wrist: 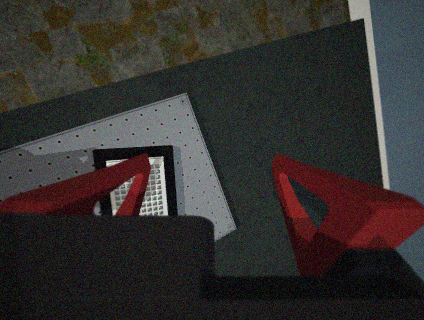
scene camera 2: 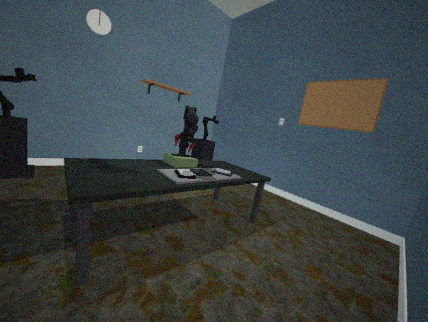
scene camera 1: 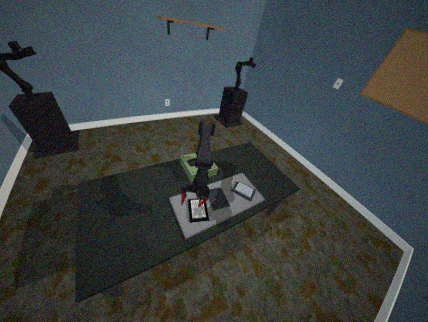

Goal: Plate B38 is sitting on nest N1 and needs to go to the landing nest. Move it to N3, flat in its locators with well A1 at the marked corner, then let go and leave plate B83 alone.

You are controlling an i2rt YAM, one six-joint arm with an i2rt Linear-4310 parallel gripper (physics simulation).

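A white well plate [scene camera 1: 198, 211] [wrist: 157, 195] sits in a black nest [scene camera 1: 191, 215] [wrist: 171, 190] at one end of the grey perforated board. A pale plate [scene camera 1: 244, 190] [scene camera 2: 221, 172] sits at the board's other end. A dark nest [scene camera 1: 219, 199] [scene camera 2: 202, 172] without a plate lies between them. Plate names, nest numbers and the A1 corner mark are not legible. My gripper [scene camera 1: 193, 201] [scene camera 2: 184, 144] [wrist: 211, 160] is open and empty, high above the board. In the wrist view its left finger hides part of the white plate, and the right finger is over the dark table.
The grey board [scene camera 1: 240, 204] [scene camera 2: 168, 173] [wrist: 200, 200] lies on a dark table [scene camera 1: 125, 240] [scene camera 2: 110, 175] [wrist: 280, 95]. A green box [scene camera 1: 210, 173] [scene camera 2: 181, 160] stands behind the board, partly hidden by the arm in scene camera 1. Two other arms stand on black pedestals [scene camera 1: 42, 120] [scene camera 1: 233, 105] away from the table.
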